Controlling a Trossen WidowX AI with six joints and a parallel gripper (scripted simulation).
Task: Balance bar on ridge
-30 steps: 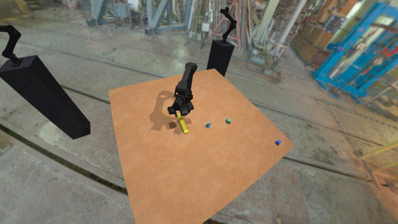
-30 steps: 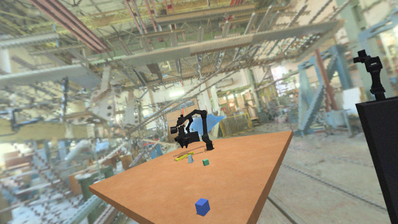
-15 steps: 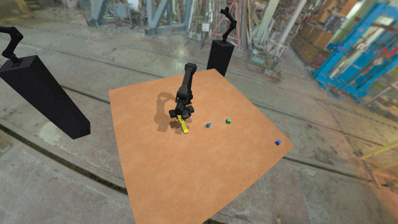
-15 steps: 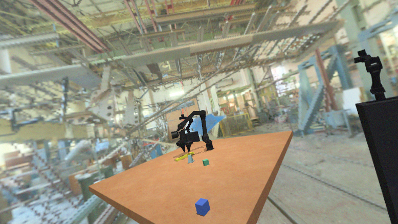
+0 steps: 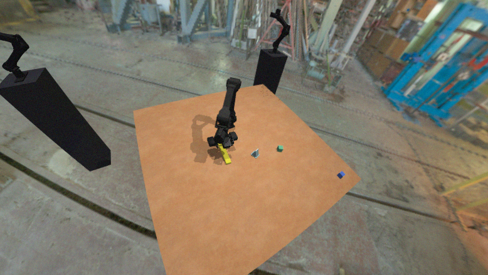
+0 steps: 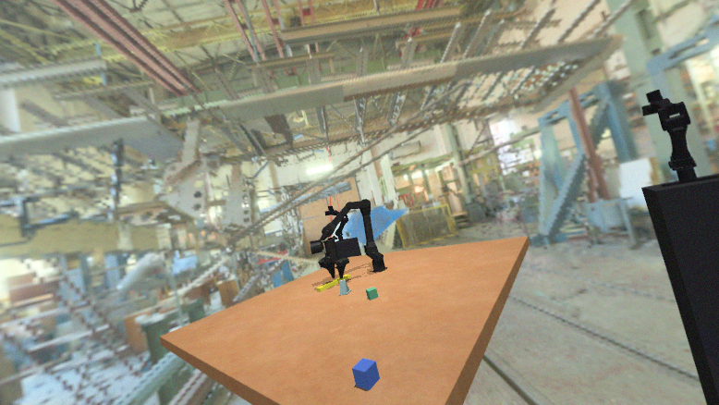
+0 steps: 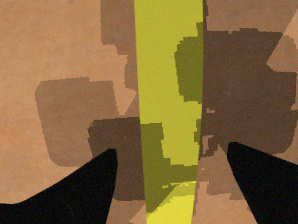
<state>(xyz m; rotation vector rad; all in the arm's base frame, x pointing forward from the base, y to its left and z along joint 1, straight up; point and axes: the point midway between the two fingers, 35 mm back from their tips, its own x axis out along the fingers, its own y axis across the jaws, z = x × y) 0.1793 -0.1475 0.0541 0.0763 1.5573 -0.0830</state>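
Right now my gripper tip is 3 cm short of the yellow bar and 1 cm above it. From my gripper tip the other things lie so: blue cube: 65 cm to the left, 56 cm ahead; green cube: 37 cm to the left, 18 cm ahead.
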